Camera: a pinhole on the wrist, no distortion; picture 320 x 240 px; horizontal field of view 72.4 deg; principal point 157.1 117.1 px. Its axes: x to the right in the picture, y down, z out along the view. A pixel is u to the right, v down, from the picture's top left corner.
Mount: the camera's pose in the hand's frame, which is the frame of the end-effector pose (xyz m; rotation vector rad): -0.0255 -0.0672 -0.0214 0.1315 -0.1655 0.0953
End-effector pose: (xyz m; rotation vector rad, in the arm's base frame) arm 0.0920 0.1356 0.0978 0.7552 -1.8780 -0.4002
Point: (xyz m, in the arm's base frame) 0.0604 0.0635 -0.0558
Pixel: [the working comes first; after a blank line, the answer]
In the camera's frame: -0.0101 -0.0480 0.1291

140.0 35.9
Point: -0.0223 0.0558 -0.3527
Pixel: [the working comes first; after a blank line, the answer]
In the camera's frame: -0.1648 -0.1550 0.3734

60.6 26.4
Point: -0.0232 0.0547 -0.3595
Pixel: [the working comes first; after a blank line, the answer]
In the camera's frame: -0.1682 -0.1586 0.3783

59.9 25.5
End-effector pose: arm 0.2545 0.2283 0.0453 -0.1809 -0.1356 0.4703
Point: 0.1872 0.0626 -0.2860
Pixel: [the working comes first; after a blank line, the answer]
In the camera's frame: -0.1887 -0.0049 -0.2872

behind the camera
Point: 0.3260 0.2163 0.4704
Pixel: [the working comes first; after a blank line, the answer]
In the camera's frame: 0.1850 -0.0215 0.4020

257.7 105.4
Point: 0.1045 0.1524 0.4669
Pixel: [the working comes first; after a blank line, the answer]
In the camera's frame: -0.0284 0.0464 0.4567

143.5 139.3
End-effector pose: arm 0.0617 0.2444 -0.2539 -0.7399 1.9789 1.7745
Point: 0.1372 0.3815 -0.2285
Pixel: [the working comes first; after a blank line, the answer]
In the camera's frame: -0.0365 0.0745 0.1492

103.6 226.3
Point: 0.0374 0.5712 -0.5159
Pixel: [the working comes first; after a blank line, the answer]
In the camera's frame: 0.2124 -0.0726 0.3612

285.7 73.2
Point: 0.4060 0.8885 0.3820
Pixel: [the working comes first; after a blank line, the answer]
In the camera's frame: -0.5714 0.5374 0.5983

outside the picture
